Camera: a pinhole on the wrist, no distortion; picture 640 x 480 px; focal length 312.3 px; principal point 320.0 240.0 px. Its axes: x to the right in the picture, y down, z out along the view. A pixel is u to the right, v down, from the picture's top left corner.
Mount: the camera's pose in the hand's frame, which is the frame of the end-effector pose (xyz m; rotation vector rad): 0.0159 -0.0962 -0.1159 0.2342 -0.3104 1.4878
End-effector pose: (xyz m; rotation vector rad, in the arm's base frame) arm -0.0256 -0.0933 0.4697 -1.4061 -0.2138 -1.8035
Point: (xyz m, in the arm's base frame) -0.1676 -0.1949 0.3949
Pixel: behind the camera
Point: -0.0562 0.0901 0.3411
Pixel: outside the picture
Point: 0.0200 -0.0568 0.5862
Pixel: 566.9 116.7
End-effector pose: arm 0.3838 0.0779 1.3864 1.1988 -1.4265 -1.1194
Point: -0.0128 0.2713 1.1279
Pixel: 378.9 333.7
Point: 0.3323 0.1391 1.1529
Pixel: 260.0 341.0
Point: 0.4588 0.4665 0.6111
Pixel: outside the picture
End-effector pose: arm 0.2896 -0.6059 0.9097 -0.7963 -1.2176 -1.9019
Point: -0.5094 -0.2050 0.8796
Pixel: 49.7 48.4
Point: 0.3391 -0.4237 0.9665
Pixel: 576.5 287.2
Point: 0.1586 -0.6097 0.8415
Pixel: 259.6 213.4
